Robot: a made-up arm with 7 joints.
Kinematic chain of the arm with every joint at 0, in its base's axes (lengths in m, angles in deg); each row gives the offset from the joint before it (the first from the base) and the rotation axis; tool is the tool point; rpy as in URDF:
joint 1: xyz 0 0 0.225 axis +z
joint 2: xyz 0 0 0 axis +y
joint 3: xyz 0 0 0.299 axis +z
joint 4: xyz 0.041 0 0 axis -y
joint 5: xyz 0.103 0 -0.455 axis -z
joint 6: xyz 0 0 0 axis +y
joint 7: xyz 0.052 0 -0.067 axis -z
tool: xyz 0 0 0 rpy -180 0 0
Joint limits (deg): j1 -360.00..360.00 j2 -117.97..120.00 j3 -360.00..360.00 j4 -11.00..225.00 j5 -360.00..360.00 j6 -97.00..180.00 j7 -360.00..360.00
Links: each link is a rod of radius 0.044 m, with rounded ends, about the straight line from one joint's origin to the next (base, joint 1, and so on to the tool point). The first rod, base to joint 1, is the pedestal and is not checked.
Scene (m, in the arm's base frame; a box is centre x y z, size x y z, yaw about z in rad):
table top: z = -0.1
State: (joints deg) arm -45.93 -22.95 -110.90 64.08 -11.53 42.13 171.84
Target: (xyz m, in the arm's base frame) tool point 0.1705 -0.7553 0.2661
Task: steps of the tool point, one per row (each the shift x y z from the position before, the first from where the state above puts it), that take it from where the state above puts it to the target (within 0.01 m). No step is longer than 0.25 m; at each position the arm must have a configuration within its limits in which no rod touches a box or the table.
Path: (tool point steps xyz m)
1: 0.0358 -0.0971 0.1417
2: 0.0945 -0.1218 0.0977
3: 0.1377 -0.1271 0.0336
4: 0.1593 -0.1109 -0.0375
5: 0.1582 -0.0763 -0.1024
6: 0.1378 -0.0300 -0.1507

